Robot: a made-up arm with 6 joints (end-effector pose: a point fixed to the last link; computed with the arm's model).
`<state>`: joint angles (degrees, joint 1 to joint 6).
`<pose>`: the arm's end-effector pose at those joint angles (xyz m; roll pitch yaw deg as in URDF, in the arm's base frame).
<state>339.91 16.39 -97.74 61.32 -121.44 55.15</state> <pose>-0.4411 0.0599 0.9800 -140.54 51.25 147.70</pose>
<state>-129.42 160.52 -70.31 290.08 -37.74 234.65</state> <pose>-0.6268 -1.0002 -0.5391 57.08 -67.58 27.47</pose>
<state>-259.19 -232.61 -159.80 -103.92 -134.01 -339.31</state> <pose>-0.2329 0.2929 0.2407 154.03 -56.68 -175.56</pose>
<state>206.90 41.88 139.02 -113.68 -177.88 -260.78</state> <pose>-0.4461 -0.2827 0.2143 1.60 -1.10 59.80</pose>
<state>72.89 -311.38 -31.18 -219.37 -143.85 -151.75</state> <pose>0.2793 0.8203 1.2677 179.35 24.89 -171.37</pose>
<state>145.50 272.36 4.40 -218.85 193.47 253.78</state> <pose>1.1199 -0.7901 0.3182 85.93 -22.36 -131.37</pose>
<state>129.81 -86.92 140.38 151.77 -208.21 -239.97</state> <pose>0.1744 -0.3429 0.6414 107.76 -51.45 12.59</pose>
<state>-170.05 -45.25 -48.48 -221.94 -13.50 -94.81</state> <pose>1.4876 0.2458 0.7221 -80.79 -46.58 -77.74</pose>
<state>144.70 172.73 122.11 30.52 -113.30 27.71</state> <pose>0.4967 -0.2993 -0.4618 -153.36 8.42 -48.31</pose>
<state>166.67 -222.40 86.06 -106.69 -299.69 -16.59</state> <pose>0.0338 0.1058 -1.0553 124.05 -18.63 143.51</pose>
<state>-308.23 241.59 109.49 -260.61 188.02 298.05</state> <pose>-0.5048 -0.6111 0.3656 175.79 -12.22 32.94</pose>
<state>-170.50 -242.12 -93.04 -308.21 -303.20 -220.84</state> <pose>-1.1155 -0.3553 0.5447 50.57 -63.89 -0.84</pose>
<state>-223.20 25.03 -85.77 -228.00 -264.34 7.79</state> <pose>0.1401 -0.3806 1.1654 -137.12 30.85 125.83</pose>
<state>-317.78 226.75 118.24 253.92 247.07 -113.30</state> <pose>-0.6714 -0.3275 0.3040 112.63 36.26 -145.36</pose>
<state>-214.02 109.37 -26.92 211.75 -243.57 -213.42</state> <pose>-1.1419 0.8235 0.1457 45.43 -7.13 103.99</pose>
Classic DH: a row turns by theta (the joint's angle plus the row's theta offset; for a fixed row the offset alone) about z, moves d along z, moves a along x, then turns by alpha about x. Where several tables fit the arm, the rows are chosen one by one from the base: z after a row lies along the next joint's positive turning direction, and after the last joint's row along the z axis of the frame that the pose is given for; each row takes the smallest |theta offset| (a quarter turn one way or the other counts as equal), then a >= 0, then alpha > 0; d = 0 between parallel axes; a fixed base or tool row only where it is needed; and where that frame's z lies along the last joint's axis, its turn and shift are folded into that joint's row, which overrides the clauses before.
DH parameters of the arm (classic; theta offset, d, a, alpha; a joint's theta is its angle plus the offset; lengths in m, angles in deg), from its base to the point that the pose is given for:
joint 1: 0 0.184 0 -90
joint 2: -90 0 0.805 0
joint 3: 90 0.044 0 90
joint 4: 0 0.755 0 -90
joint 5: 0 0 0 90
joint 6: 0 0.186 0 0

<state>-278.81 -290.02 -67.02 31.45 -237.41 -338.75</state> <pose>0.0172 0.9320 1.1066 150.79 48.79 -102.92</pose>
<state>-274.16 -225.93 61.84 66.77 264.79 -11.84</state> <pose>0.1583 0.4360 -1.1058 -92.62 63.54 -72.76</pose>
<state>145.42 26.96 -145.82 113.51 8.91 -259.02</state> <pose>0.3319 -0.3143 0.4383 141.76 47.47 88.85</pose>
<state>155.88 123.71 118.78 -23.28 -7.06 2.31</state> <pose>0.1189 -0.1113 -0.7154 150.19 -49.93 9.34</pose>
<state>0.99 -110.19 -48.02 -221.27 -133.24 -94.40</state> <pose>-1.0821 -0.0641 -0.6388 -28.99 -16.34 126.20</pose>
